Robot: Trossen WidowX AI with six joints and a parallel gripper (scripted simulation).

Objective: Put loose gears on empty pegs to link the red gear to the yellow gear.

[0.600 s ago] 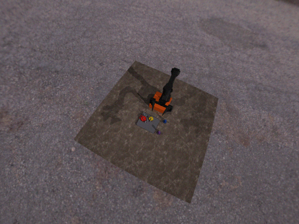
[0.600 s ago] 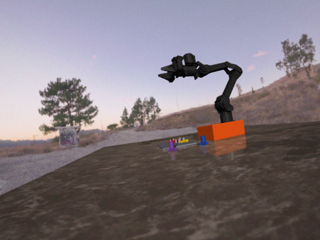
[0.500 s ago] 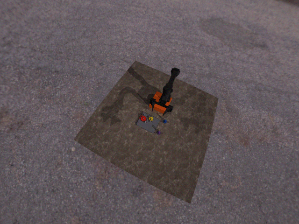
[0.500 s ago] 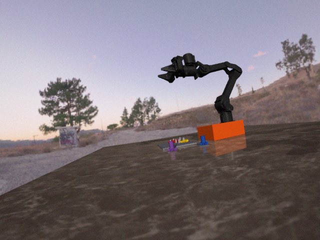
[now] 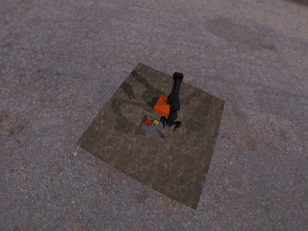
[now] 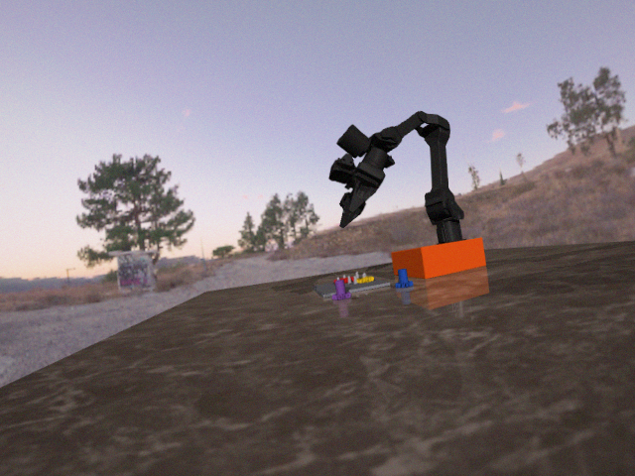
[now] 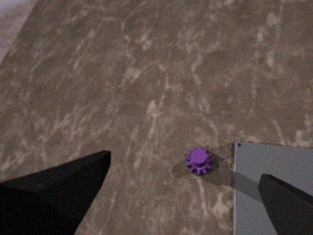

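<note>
Right now my gripper tip is 11 cm past the blue gear, 1 cm to the right of it and 15 cm above it. Round my gripper tip: yellow gear: 8 cm behind, 14 cm to the right, 15 cm below; then purple gear: 3 cm ahead, 15 cm below.
</note>
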